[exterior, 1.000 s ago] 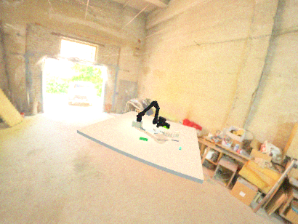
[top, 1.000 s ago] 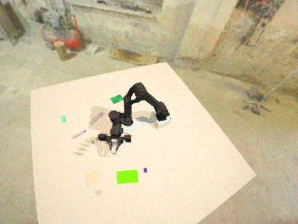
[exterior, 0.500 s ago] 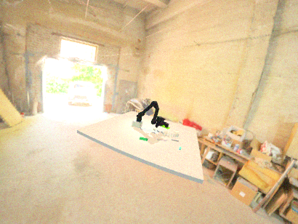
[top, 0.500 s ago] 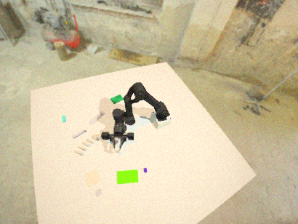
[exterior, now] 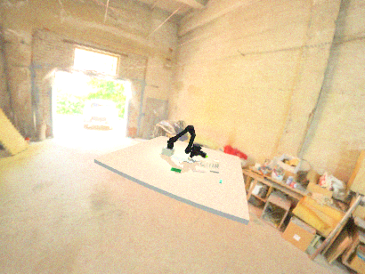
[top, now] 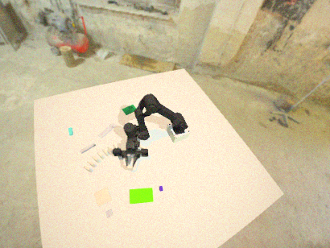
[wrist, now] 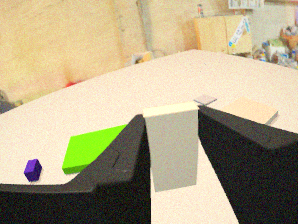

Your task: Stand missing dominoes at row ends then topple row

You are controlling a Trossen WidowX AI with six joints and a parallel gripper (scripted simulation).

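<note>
The beige tile lies 160 mm ahead of my gripper tip, 90 mm below it and 80 mm to the left of it. Round my gripper tip: small grey square: 170 mm to the left, 150 mm ahead, 100 mm below; then small purple cube: 140 mm behind, 130 mm to the left, 90 mm below; then bright green slab: 130 mm to the left, 90 mm below, 30 mm behind.
</note>
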